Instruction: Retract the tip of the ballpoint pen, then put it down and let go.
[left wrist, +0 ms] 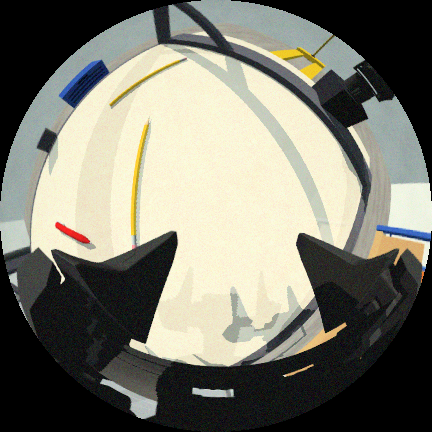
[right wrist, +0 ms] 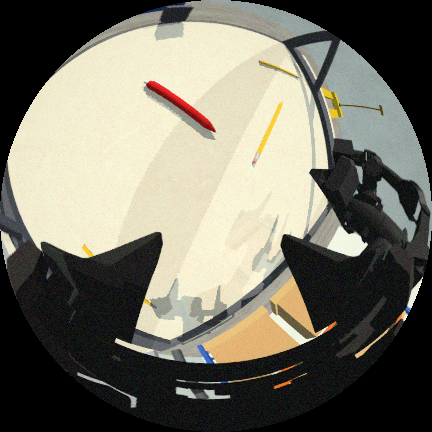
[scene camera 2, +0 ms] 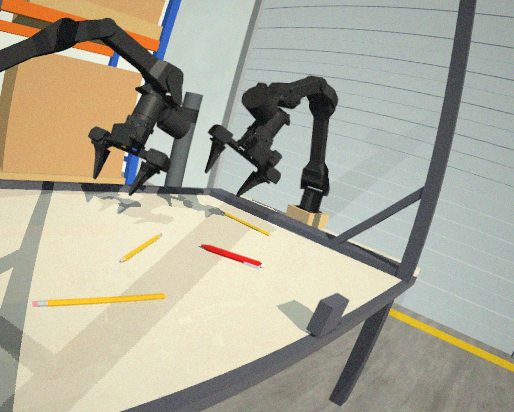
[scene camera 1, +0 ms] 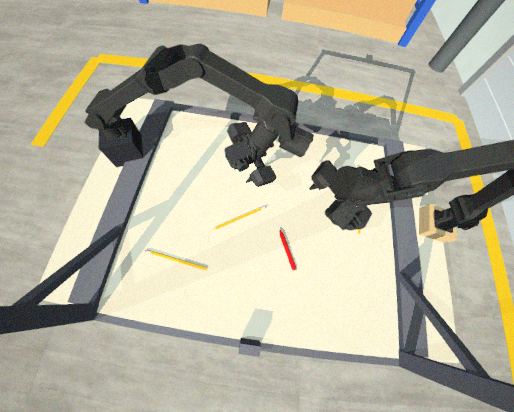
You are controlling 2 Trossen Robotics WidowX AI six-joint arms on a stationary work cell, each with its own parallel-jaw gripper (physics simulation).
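Places are measured from the left arm's base along level axes (x ahead, y left, z up), in metres.
Pixels of known places: left gripper, between the fingertips: point(left wrist: 240, 238) point(right wrist: 318, 183) point(scene camera 2: 111, 187); right gripper, between the fingertips: point(right wrist: 224, 240) point(scene camera 2: 221, 184) point(scene camera 1: 320, 199); left arm's base, origin of its link: point(left wrist: 350, 91) point(right wrist: 352, 156) point(scene camera 1: 115, 132); right arm's base, origin of its link: point(scene camera 2: 309, 209) point(scene camera 1: 443, 221).
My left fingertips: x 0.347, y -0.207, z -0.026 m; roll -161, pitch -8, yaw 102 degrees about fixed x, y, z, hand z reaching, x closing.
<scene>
For each thing: its middle in the pictures, then the offset to it from my left fingertips.
- red ballpoint pen, middle of its body: point(right wrist: 180, 103) point(scene camera 2: 231, 256) point(left wrist: 69, 231) point(scene camera 1: 286, 250) dx +0.076, dy -0.258, dz -0.075 m
- yellow pencil, middle of its body: point(left wrist: 135, 175) point(scene camera 2: 142, 246) point(right wrist: 271, 124) point(scene camera 1: 239, 218) dx -0.036, dy -0.124, dz -0.077 m
- third pencil, middle of its body: point(scene camera 2: 243, 222) dx +0.360, dy -0.186, dz -0.077 m
- grey block, middle of its body: point(scene camera 2: 328, 314) point(scene camera 1: 249, 346) point(left wrist: 45, 139) dx -0.098, dy -0.467, dz -0.050 m
The red ballpoint pen point(scene camera 1: 288, 250) point(scene camera 2: 231, 255) point(left wrist: 72, 233) point(right wrist: 181, 106) lies flat on the cream table top. In scene camera 2 its pointed end is at the upper left, and a pale clip and small pale button show at its lower right end. Whether a fine nib sticks out is too small to tell. My left gripper point(scene camera 1: 242, 155) point(scene camera 2: 113, 185) point(left wrist: 240, 238) is open and empty, above the table's far side, up and left of the pen in scene camera 1. My right gripper point(scene camera 1: 327, 202) point(scene camera 2: 222, 183) point(right wrist: 224, 240) is open and empty, raised up and right of the pen there.
One yellow pencil point(scene camera 1: 240, 218) point(scene camera 2: 141, 248) point(left wrist: 135, 180) point(right wrist: 268, 132) and another pencil point(scene camera 1: 177, 259) point(scene camera 2: 100, 300) point(left wrist: 148, 80) lie left of the pen in scene camera 1. A third pencil point(scene camera 2: 246, 223) lies near the frame edge. A grey block point(scene camera 1: 250, 346) point(scene camera 2: 327, 315) stands on the near edge.
</scene>
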